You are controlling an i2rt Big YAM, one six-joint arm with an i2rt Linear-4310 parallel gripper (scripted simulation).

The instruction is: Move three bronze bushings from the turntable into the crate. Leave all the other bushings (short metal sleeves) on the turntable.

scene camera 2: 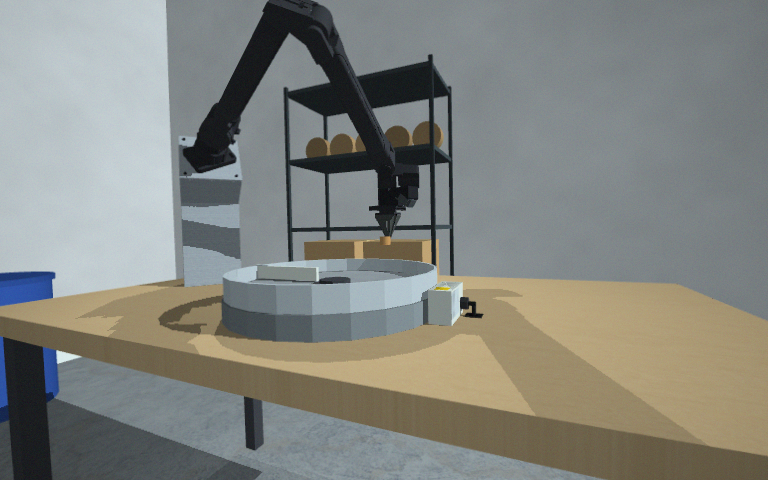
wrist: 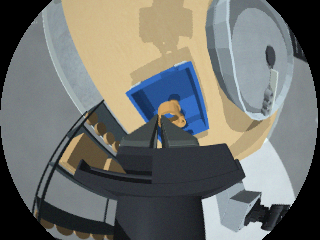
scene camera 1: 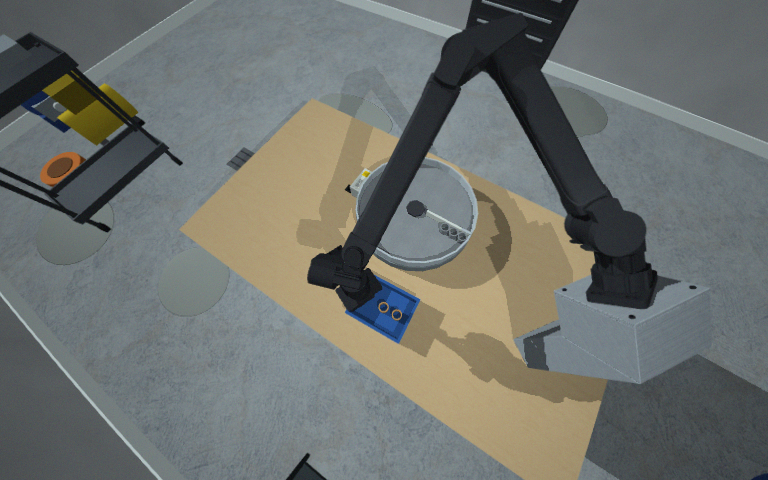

Scene:
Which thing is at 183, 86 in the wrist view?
A blue crate.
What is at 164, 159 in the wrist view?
My gripper.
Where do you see a grey turntable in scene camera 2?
326, 277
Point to a blue crate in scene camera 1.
396, 298

